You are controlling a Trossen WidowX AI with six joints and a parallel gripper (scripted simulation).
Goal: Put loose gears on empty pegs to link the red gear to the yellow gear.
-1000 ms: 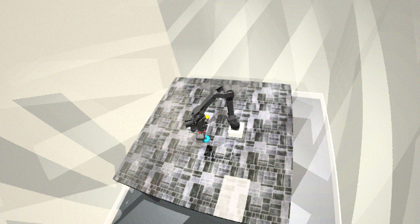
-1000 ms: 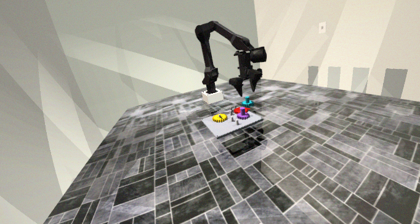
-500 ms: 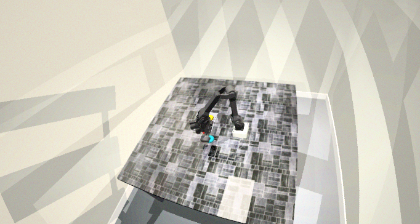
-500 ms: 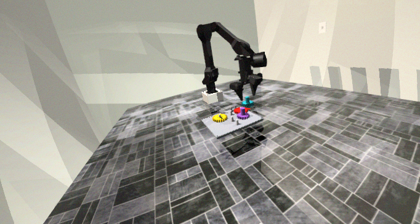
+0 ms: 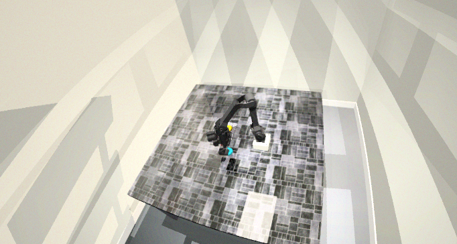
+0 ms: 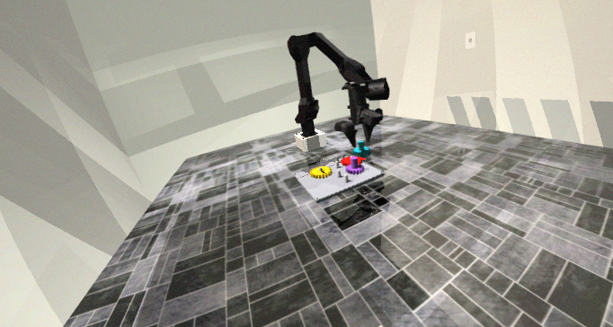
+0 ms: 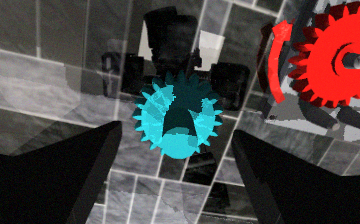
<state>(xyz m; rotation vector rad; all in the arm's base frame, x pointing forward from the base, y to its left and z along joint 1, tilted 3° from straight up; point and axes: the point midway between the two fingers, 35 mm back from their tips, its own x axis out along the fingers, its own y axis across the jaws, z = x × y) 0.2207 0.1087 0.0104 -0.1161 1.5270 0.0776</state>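
The grey board lies 9 cm ahead of my gripper tip, 17 cm to the right of it and 2 cm below it. From my gripper tip the other things lie so: red gear (6 cm ahead, 9 cm to the right, 1 cm below); purple gear (11 cm ahead, 12 cm to the right); teal gear (1 cm below).
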